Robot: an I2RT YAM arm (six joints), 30 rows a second.
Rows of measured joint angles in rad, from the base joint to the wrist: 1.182, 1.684, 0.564, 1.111, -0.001, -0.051; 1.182, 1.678, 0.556, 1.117, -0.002, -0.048; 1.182, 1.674, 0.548, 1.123, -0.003, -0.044; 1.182, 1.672, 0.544, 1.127, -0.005, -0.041; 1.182, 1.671, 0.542, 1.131, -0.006, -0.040; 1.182, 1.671, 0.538, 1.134, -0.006, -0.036; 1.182, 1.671, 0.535, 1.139, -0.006, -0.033; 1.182, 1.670, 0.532, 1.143, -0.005, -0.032; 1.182, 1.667, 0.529, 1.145, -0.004, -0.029; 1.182, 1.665, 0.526, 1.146, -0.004, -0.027; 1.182, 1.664, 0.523, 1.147, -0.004, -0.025; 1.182, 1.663, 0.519, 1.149, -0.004, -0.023; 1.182, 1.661, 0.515, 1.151, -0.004, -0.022; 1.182, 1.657, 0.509, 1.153, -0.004, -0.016; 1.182, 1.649, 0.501, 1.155, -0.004, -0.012; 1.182, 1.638, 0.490, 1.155, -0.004, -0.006; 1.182, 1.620, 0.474, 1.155, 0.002, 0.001; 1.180, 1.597, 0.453, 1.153, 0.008, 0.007; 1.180, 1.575, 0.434, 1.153, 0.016, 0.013
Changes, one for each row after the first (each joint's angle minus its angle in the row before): 0.000, -0.006, -0.008, 0.006, -0.001, 0.003; 0.000, -0.004, -0.008, 0.006, -0.001, 0.004; 0.000, -0.002, -0.004, 0.004, -0.002, 0.003; 0.000, -0.001, -0.002, 0.004, -0.001, 0.001; 0.000, 0.000, -0.004, 0.003, 0.000, 0.004; 0.000, 0.000, -0.003, 0.005, 0.000, 0.003; 0.000, -0.001, -0.003, 0.004, 0.001, 0.001; 0.000, -0.003, -0.003, 0.002, 0.001, 0.003; 0.000, -0.002, -0.003, 0.001, 0.000, 0.002; 0.000, -0.001, -0.003, 0.001, 0.000, 0.002; 0.000, -0.001, -0.004, 0.002, 0.000, 0.002; 0.000, -0.002, -0.004, 0.002, 0.000, 0.001; 0.000, -0.004, -0.006, 0.002, 0.000, 0.006; 0.000, -0.008, -0.008, 0.002, 0.000, 0.004; 0.000, -0.011, -0.011, 0.000, 0.000, 0.006; 0.000, -0.018, -0.016, 0.000, 0.006, 0.007; -0.002, -0.023, -0.021, -0.002, 0.006, 0.006; 0.000, -0.022, -0.019, 0.000, 0.008, 0.006
